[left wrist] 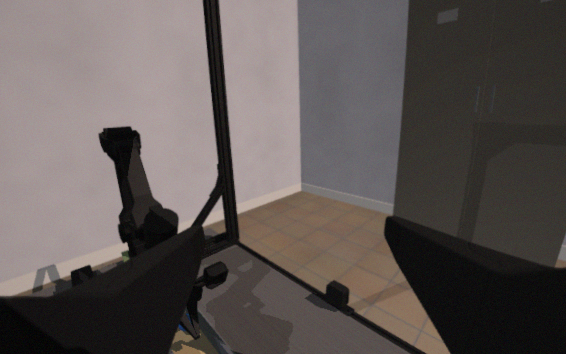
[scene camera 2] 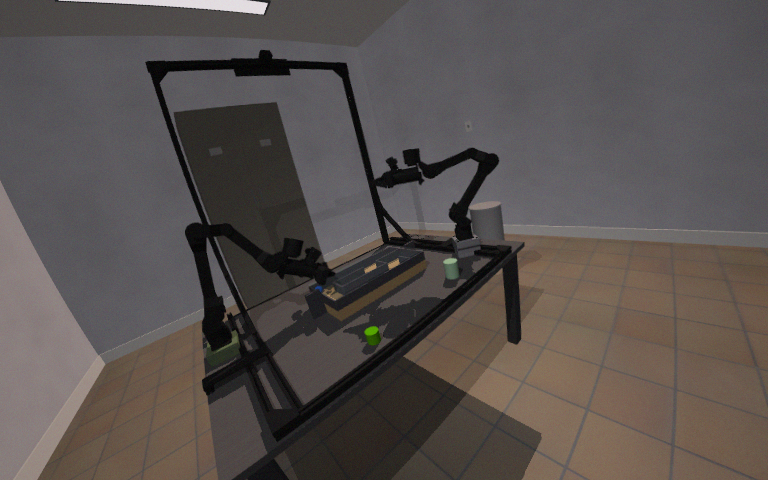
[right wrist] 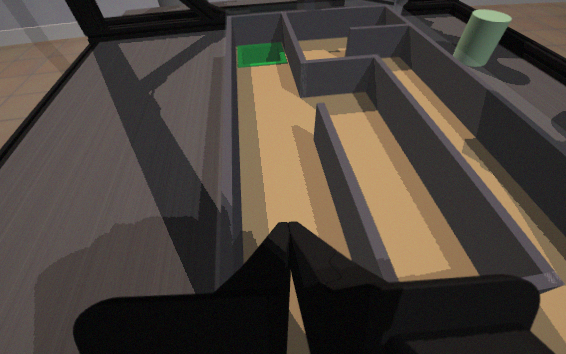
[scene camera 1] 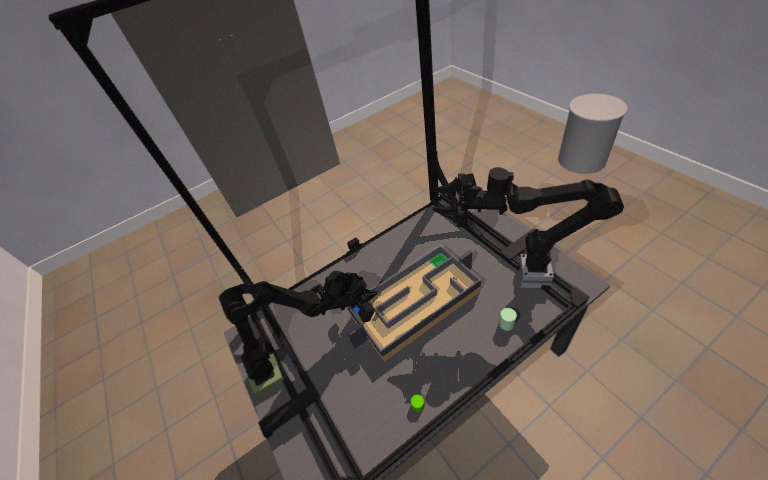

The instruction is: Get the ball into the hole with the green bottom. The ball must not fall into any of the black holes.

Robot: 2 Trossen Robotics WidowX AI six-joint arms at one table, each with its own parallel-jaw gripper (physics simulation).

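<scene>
The maze box (scene camera 1: 433,316) (scene camera 2: 376,287) (right wrist: 340,77) stands on the table, with a tan floor and dark walls. Its green-bottomed hole (scene camera 1: 437,259) (right wrist: 261,55) is at the far end of the long lane in the right wrist view. The blue ball (scene camera 1: 356,309) (scene camera 2: 318,288) is at the box's left end, partly hidden by the right gripper and not visible in the right wrist view. My right gripper (scene camera 1: 373,294) (scene camera 2: 332,277) (right wrist: 287,231) is shut and empty, its tips over that lane, past the ball. My left gripper (scene camera 2: 377,182) (left wrist: 295,230) is open and empty, high beyond the box. I make out no black holes.
A pale green cylinder (scene camera 1: 508,319) (scene camera 2: 450,268) (right wrist: 482,37) stands right of the box. A bright green cylinder (scene camera 1: 417,402) (scene camera 2: 372,335) stands near the front edge. Black frame posts (scene camera 1: 425,84) (scene camera 2: 362,141) (left wrist: 220,125) rise at the table's back corners.
</scene>
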